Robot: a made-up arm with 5 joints. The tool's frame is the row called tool. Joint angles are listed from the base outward. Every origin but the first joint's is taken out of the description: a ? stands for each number. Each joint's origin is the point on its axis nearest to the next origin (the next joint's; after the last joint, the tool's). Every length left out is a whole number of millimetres.
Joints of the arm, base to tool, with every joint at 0 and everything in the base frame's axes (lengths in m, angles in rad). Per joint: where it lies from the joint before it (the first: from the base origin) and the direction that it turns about. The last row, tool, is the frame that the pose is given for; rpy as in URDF.
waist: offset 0 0 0.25 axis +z
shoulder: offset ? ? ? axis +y
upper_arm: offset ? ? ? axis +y
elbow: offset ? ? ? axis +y
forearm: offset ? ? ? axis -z
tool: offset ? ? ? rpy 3.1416 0 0
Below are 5 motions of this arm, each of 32 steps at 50 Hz.
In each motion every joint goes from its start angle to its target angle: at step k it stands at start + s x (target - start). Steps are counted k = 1, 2, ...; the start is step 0. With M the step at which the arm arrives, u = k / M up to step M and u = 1 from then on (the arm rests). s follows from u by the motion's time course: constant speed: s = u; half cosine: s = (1 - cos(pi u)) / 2; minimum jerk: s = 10 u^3 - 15 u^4 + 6 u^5.
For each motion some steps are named. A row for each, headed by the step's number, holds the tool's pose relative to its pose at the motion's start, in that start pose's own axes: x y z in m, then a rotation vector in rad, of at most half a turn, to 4 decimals.
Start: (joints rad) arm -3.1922 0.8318 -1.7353 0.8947 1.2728
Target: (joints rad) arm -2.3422 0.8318 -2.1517 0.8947 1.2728
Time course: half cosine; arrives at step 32
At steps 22, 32:
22: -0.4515 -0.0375 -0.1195 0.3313 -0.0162 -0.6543
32: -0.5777 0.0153 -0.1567 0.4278 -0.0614 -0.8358

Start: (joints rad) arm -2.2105 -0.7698 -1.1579 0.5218 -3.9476
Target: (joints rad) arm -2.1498 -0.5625 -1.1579 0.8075 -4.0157
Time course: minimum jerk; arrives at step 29
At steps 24, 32:
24: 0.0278 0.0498 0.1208 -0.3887 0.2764 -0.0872
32: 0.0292 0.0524 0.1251 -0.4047 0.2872 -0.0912

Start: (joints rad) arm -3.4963 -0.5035 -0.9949 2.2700 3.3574
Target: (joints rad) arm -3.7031 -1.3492 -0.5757 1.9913 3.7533
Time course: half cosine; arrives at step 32
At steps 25, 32:
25: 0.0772 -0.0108 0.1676 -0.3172 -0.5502 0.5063
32: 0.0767 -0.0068 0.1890 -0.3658 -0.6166 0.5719

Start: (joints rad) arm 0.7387 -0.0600 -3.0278 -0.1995 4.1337
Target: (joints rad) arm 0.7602 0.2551 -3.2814 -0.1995 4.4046
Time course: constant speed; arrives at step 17
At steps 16, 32:
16: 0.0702 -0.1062 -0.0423 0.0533 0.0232 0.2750
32: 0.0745 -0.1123 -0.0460 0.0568 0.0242 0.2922

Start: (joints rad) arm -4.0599 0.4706 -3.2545 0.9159 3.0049
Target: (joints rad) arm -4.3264 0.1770 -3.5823 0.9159 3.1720
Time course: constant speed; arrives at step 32
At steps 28, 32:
28: -0.1373 -0.0303 -0.2750 0.2327 -0.5271 0.0149
32: -0.1472 -0.0218 -0.3163 0.2545 -0.6044 0.0064

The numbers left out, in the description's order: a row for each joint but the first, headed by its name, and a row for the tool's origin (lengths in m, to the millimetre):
shoulder: 0 0 0
upper_arm: 0.072 0 0.382
elbow: 0.062 0 -0.272
forearm: 0.083 0 -0.106
tool: 0 0 0

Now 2 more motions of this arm.
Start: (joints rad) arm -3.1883 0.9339 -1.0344 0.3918 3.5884
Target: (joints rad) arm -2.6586 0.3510 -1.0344 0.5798 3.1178
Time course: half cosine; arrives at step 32
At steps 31, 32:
31: 0.2247 0.1788 -0.2601 -0.0330 -0.3985 -0.9928
32: 0.2255 0.1790 -0.2606 -0.0331 -0.3994 -0.9952

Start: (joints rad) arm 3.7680 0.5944 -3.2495 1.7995 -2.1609
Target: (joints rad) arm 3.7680 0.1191 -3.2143 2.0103 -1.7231
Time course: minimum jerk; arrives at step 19
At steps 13, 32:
13: 0.0332 -0.0496 -0.2461 -0.1723 -0.0752 0.3559
32: 0.0475 -0.0709 -0.2972 -0.2154 -0.0838 0.4359

